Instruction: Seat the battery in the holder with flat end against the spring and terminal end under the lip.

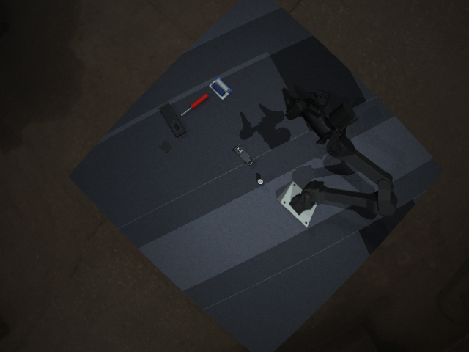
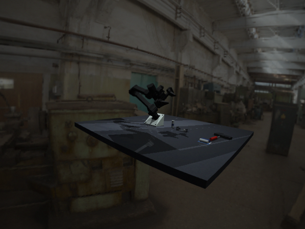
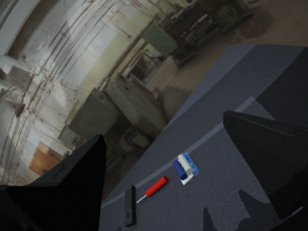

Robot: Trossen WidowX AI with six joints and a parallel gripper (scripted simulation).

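The battery is 27 cm to the left of my gripper tip, 25 cm below it and 20 cm behind it. From my gripper tip the other things lie so: white box (27 cm below, 24 cm ahead, 12 cm to the left); then red-handled screwdriver (27 cm to the left, 27 cm below, 25 cm ahead); then dark square (49 cm to the left, 28 cm below, 20 cm ahead).
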